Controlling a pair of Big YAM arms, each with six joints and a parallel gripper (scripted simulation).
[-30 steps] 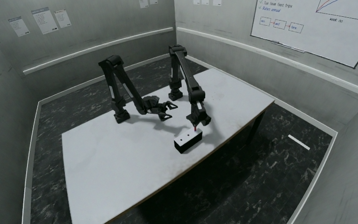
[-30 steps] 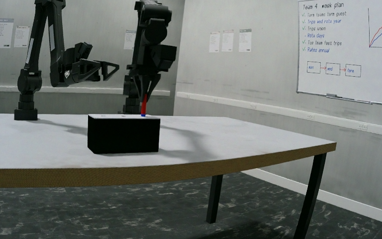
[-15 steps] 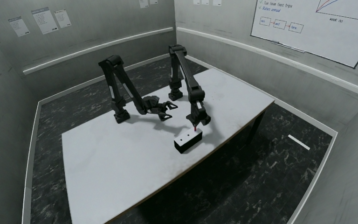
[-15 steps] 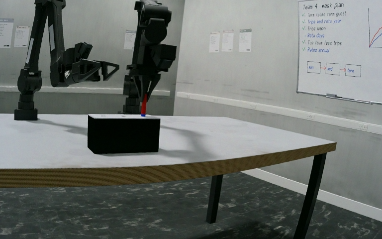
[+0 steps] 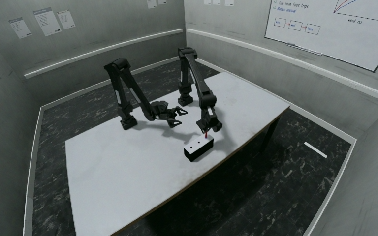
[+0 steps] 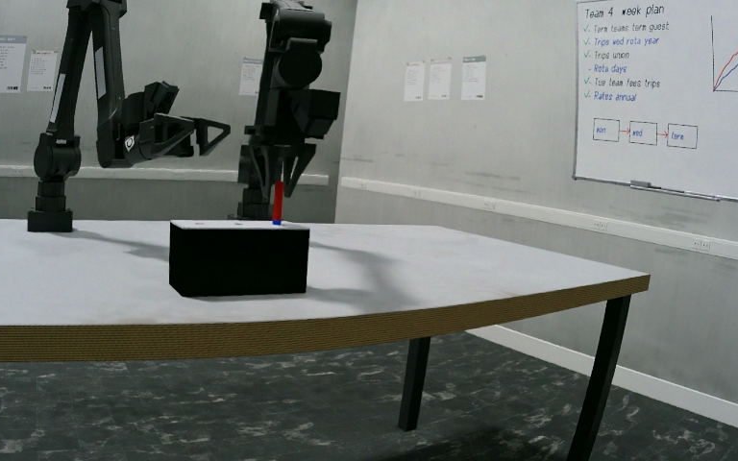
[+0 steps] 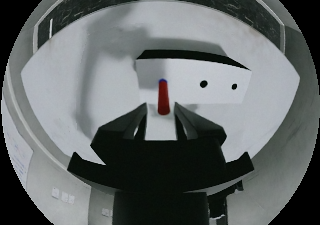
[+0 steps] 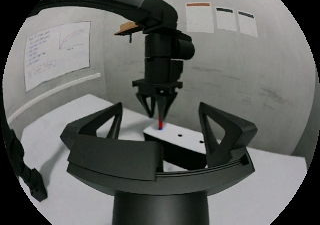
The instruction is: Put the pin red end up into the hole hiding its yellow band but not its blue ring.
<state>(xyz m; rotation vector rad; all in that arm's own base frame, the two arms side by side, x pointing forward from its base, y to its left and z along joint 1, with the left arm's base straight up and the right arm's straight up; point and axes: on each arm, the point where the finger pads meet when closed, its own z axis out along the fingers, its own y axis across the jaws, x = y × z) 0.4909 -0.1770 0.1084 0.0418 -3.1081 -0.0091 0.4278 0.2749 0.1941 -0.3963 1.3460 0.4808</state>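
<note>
Right now my left hand is 1 cm short of the pin and 4 cm above it. Also, from my left hand: block: 2 cm ahead, 6 cm to the right, 9 cm below.
</note>
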